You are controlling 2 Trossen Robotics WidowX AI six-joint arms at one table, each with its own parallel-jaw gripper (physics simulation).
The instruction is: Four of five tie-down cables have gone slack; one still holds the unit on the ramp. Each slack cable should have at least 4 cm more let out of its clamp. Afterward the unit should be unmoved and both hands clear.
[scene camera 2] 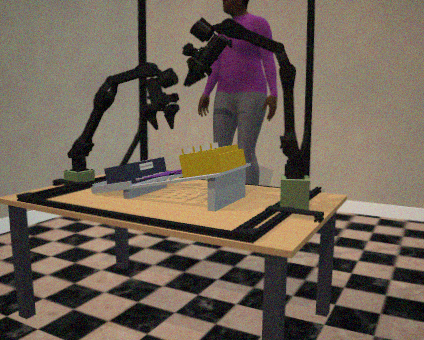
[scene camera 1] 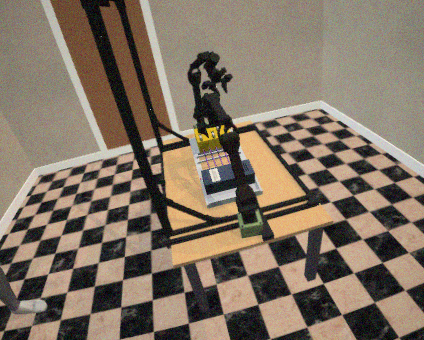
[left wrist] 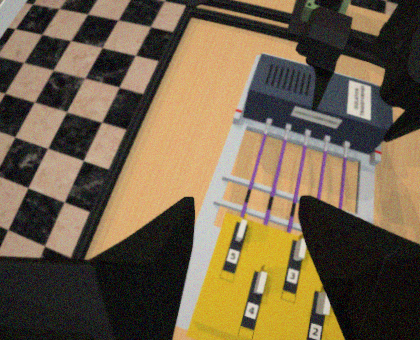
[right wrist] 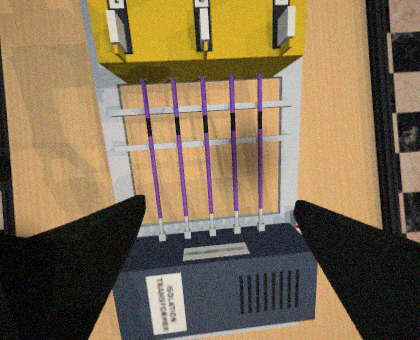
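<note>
The navy unit (scene camera 1: pixel 215 187) (scene camera 2: pixel 135 171) (left wrist: pixel 280 95) (right wrist: pixel 215 272) sits low on the grey ramp (scene camera 2: pixel 227 190) (right wrist: pixel 290 175). Several purple cables (left wrist: pixel 280 165) (right wrist: pixel 209 175) run from it over two crossbars to the yellow clamp block (scene camera 1: pixel 209 143) (scene camera 2: pixel 210 161) (left wrist: pixel 265 245) (right wrist: pixel 160 30). Their black bands lie between the crossbars in the right wrist view. I cannot tell which are slack. White levers 5 (left wrist: pixel 241 230), 3 (left wrist: pixel 300 248), 4 (left wrist: pixel 261 282) and 2 (left wrist: pixel 324 302) show; my left finger hides clamp 1. My left gripper (left wrist: pixel 246 206) is part open, empty, high above the block. My right gripper (scene camera 2: pixel 164 125) (right wrist: pixel 221 204) is open, empty, above the unit.
Black rails (scene camera 2: pixel 150 216) (left wrist: pixel 135 135) edge the wooden table (scene camera 2: pixel 270 220). Red marks (left wrist: pixel 238 111) (left wrist: pixel 378 153) show on small posts beside the unit. Black upright posts (scene camera 2: pixel 309 75) and a person in a purple top (scene camera 2: pixel 245 60) stand behind the table.
</note>
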